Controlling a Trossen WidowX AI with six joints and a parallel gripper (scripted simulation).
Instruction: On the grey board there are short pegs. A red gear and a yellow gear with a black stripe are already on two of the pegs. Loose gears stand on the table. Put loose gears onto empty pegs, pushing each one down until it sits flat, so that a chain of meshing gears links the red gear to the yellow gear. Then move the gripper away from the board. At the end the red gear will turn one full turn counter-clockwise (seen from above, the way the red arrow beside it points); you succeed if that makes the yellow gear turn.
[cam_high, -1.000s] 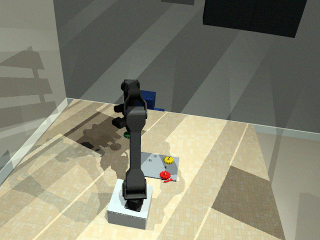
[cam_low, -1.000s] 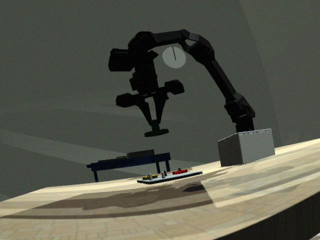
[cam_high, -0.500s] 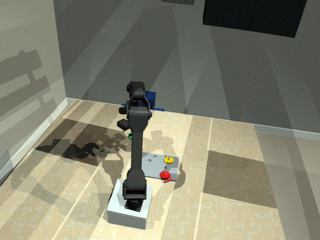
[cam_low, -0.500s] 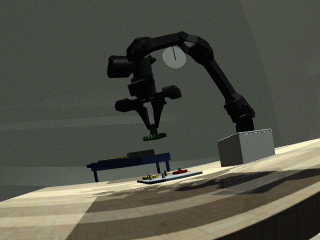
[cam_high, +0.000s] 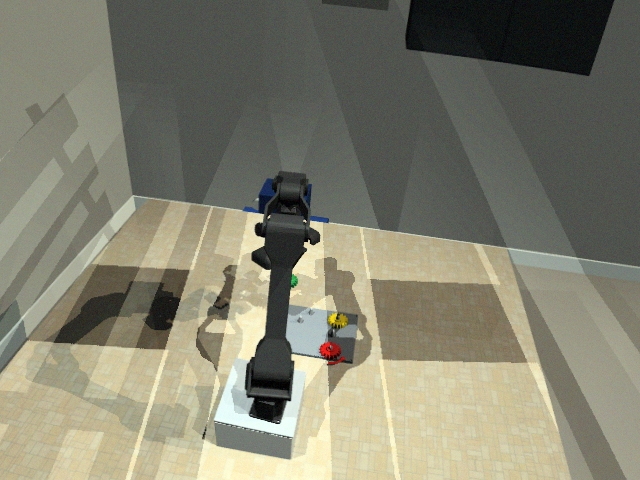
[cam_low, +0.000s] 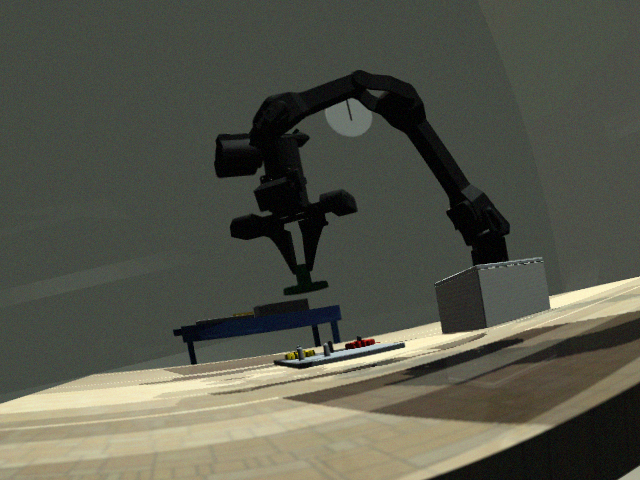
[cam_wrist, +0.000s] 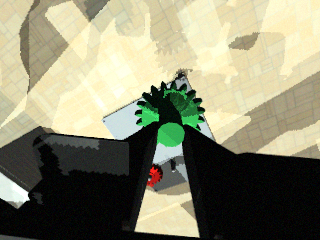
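Now: the grey board 130 mm below my gripper tip, 100 mm to the right of it and 50 mm behind it. The rest, counted from my gripper tip: yellow gear: 150 mm to the right, 120 mm below; then red gear: 150 mm to the right, 120 mm below, 110 mm behind; then green gear: 10 mm below.
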